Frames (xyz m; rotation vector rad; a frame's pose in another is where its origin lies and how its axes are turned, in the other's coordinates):
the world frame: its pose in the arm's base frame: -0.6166 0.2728 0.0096 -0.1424 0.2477 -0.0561
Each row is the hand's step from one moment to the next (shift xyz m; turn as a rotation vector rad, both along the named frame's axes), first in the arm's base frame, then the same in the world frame.
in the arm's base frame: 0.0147 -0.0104 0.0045 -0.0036 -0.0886 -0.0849
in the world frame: 0.0139 -0.0104 0.0066 0.0234 -0.0752 -0.0942
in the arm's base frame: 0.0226 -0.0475 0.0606 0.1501 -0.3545 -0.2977
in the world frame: 0.0108 -0.0550 0.0574 0.2426 -0.3009 -0.2957
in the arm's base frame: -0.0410 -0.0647 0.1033 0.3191 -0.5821 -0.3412
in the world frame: -0.0598 -0.0807 0.0803 0.4332 -0.5130 -0.3259
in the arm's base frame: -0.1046 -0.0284 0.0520 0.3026 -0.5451 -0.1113
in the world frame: -0.1117 -0.0397 0.0201 0.3593 -0.5109 -0.1045
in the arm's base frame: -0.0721 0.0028 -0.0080 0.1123 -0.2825 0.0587
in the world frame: -0.0681 0.0012 -0.0252 0.1152 -0.2836 0.0465
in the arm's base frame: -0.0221 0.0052 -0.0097 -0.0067 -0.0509 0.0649
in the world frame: -0.0194 0.0057 -0.0141 -0.0184 -0.0601 0.0538
